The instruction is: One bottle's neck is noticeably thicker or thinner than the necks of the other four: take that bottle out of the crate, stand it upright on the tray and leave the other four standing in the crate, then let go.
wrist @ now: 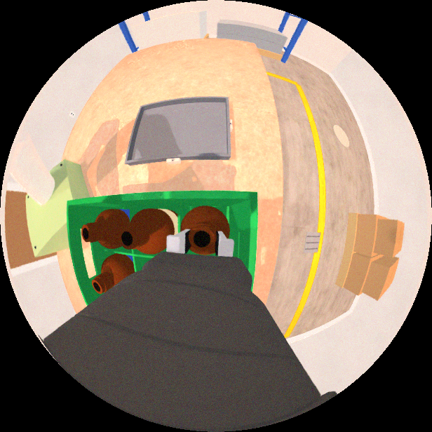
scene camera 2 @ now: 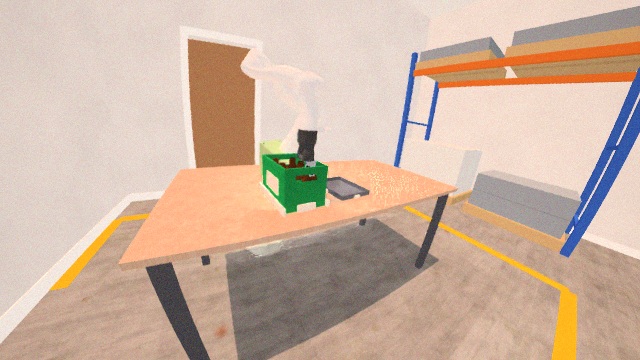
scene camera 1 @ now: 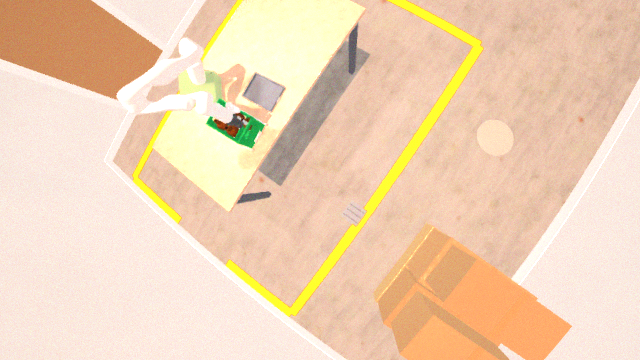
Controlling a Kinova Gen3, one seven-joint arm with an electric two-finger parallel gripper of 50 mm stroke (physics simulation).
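Places are measured from the arm's base along level axes (x right, y ahead, z up), in millimetres.
Pixels of known places: gripper, fingertip midpoint: [scene camera 1: 245, 122]; arm's base, origin of the base link: [scene camera 2: 286, 151] [scene camera 1: 198, 78].
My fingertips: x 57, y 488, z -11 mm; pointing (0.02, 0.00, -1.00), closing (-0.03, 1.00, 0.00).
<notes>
For each thing: its top centre in the pictures, then the offset to it from my fingertips. "spot": a spot on its surface instead. Level surfaces: height alone.
- green crate, middle of its top: [scene camera 2: 292, 159] [scene camera 1: 228, 120] dx +48, dy -79, dz +48 mm
- grey tray, surface spot: [scene camera 2: 347, 187] spot: dx -285, dy -95, dz -122 mm
- wooden table, its level: dz -127 mm
The green crate [scene camera 1: 250, 137] [scene camera 2: 306, 191] [wrist: 210, 195] stands on the table with brown bottles upright in it. My gripper [scene camera 2: 310, 164] [wrist: 203, 238] is low over the crate and shut on the neck of one brown bottle [wrist: 205, 217], which stands in the compartment nearest the tray at the crate's right in the wrist view. Three other brown bottles [wrist: 112, 229] [wrist: 152, 230] [wrist: 117, 270] show to its left; the gripper body hides the rest of the crate. The grey tray [scene camera 1: 264, 91] [scene camera 2: 347, 187] [wrist: 180, 131] lies on the table beside the crate, with no bottle on it.
The wooden table [scene camera 1: 295, 30] [scene camera 2: 210, 215] [wrist: 200, 65] carries the crate and the tray. A pale green block [scene camera 1: 200, 85] [scene camera 2: 270, 147] [wrist: 47, 220] is at the arm's base. Cardboard boxes [scene camera 1: 480, 295] [wrist: 370, 250] and a blue-and-orange rack [scene camera 2: 408, 107] stand away from the table.
</notes>
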